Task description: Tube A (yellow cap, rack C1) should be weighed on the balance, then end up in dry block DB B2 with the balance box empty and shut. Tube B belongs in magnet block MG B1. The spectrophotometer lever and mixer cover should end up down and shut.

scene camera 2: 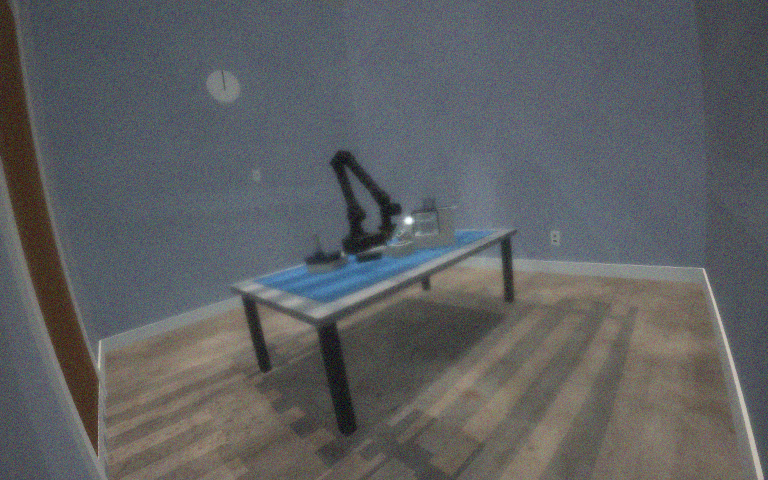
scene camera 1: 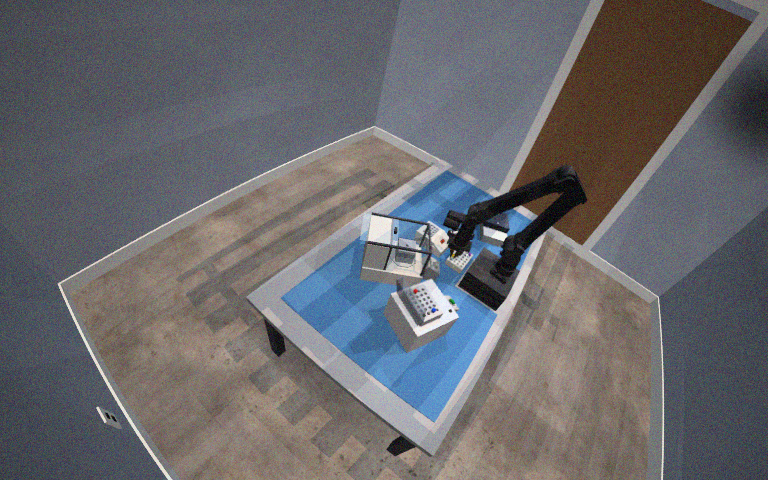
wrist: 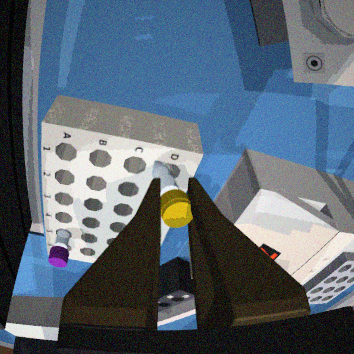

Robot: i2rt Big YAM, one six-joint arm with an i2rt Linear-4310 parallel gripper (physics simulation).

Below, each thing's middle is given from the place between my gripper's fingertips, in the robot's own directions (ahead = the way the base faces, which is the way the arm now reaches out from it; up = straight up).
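Labels:
As for the PRINT button panel [wrist: 313,39], my gripper is 5 cm short of it, 12 cm to the right of it and 2 cm above it. Going by their middles, that panel is the nearest to my gripper of the things named here. The glass-box balance [scene camera 1: 383,263] is 17 cm ahead of my hand, 22 cm to the left of it and 5 cm above it, while the balance box door [scene camera 1: 375,228] is 23 cm ahead of my hand, 27 cm to the left of it and 16 cm above it. Of these, going by their middles, the door is the farthest from my gripper.

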